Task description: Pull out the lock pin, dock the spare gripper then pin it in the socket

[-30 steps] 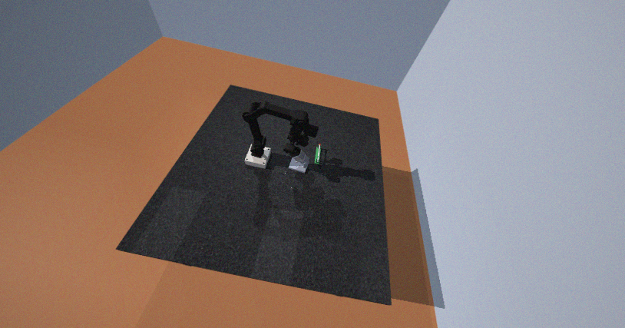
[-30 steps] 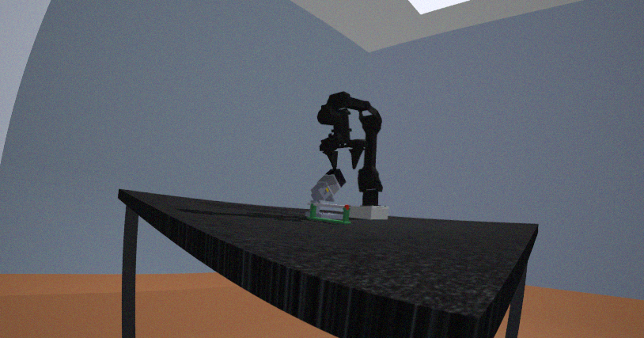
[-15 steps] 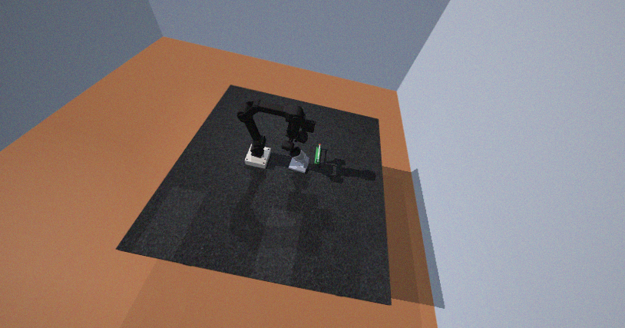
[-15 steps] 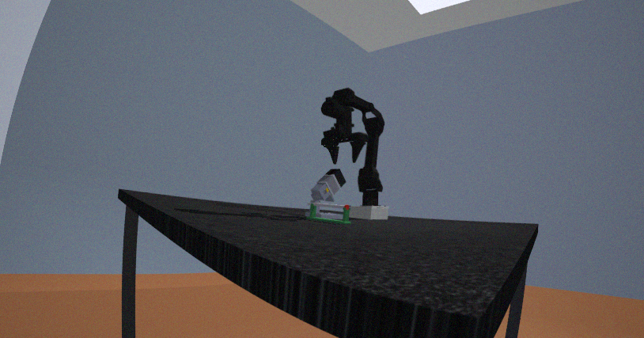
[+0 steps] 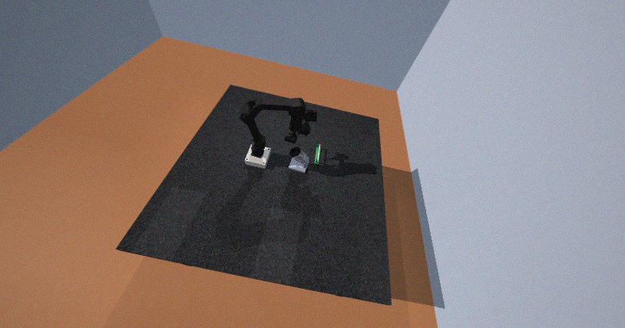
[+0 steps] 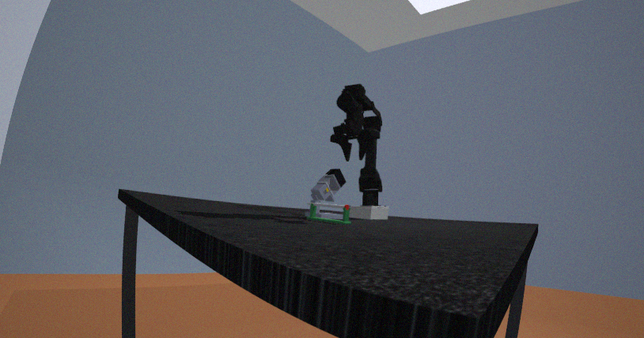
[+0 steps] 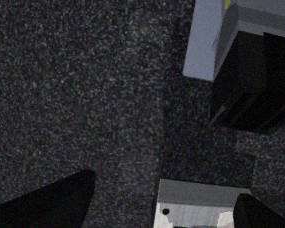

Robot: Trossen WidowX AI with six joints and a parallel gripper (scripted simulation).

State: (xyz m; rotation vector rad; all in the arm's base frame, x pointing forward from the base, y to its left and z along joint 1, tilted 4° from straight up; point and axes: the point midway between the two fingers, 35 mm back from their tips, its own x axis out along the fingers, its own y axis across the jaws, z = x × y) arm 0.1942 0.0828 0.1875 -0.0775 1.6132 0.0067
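Right now the green cradle is 170 mm ahead of my gripper tip, 80 mm to the left of it and 180 mm below it. The rest, counted from my gripper tip: spare gripper: 70 mm ahead, 50 mm to the right, 90 mm below; then grey mount: 90 mm ahead, 40 mm to the right, 150 mm below.
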